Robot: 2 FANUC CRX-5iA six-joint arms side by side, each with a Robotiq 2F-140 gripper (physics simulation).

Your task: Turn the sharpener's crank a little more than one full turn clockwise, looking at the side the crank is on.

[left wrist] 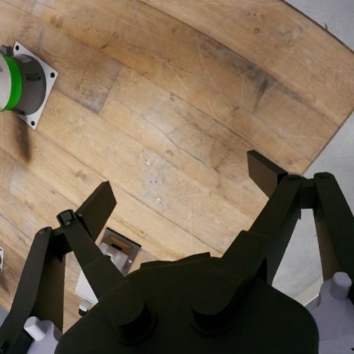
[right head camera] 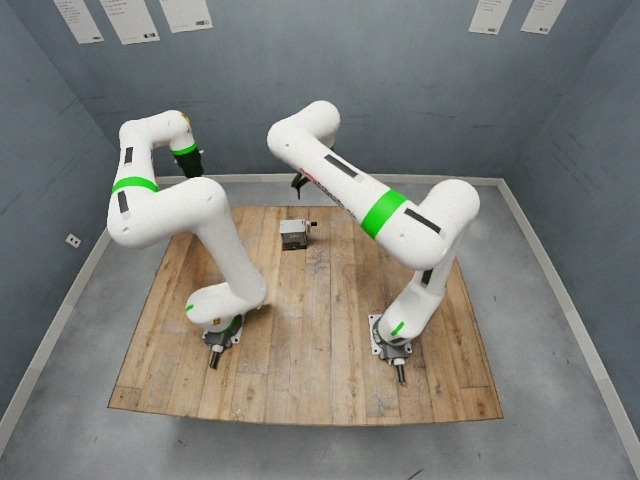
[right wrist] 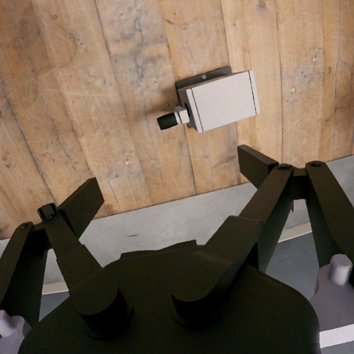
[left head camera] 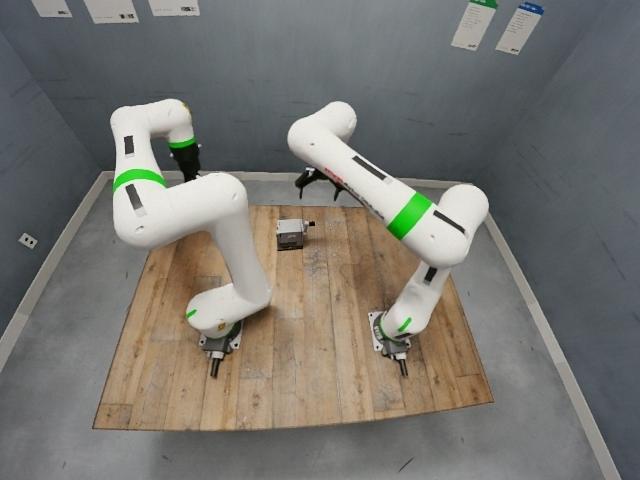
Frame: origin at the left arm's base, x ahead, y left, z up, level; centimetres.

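Seen in the pictures: right gripper, between the fingertips: (right head camera: 316, 197) (left head camera: 317, 197); left arm's base, origin of its link: (right head camera: 225, 321) (left head camera: 223, 326); right arm's base, origin of its link: (right head camera: 389, 333) (left head camera: 389, 329).
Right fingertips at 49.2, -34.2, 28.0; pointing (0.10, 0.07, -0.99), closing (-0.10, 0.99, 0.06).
Observation:
Offsets run from my right fingertips to a thing's top centre, as dx, dy, dz. "spot": to the spot under its first point. Level surfaces: height alone.
The sharpener {spot: -6.8, +10.9, -15.2} (left head camera: 290, 229) (right head camera: 293, 229) (right wrist: 222, 102) is a light grey box on a dark base, upright near the table's back edge. In the left wrist view, part of the sharpener (left wrist: 86, 287) shows behind a finger. Its crank, with a black knob {-2.7, +1.3, -13.8} (left head camera: 311, 223) (right head camera: 313, 223) (right wrist: 167, 121), sticks out on the right in both head views and to the left in the right wrist view. My right gripper (left head camera: 318, 198) (right wrist: 167, 174) is open and empty, above and behind the sharpener, apart from it. My left gripper (left wrist: 178, 178) is open and empty, high at the back left; my left arm hides its fingers in the head views.
The wooden table {dz -27.9} (left head camera: 310, 361) (right head camera: 305, 361) carries both arm bases. My right arm (left head camera: 361, 165) (right head camera: 341, 160) reaches across the back right. My left arm (left head camera: 206, 206) (right head camera: 191, 206) bends over the back left. An arm base (left wrist: 32, 82) shows at the left in the left wrist view.

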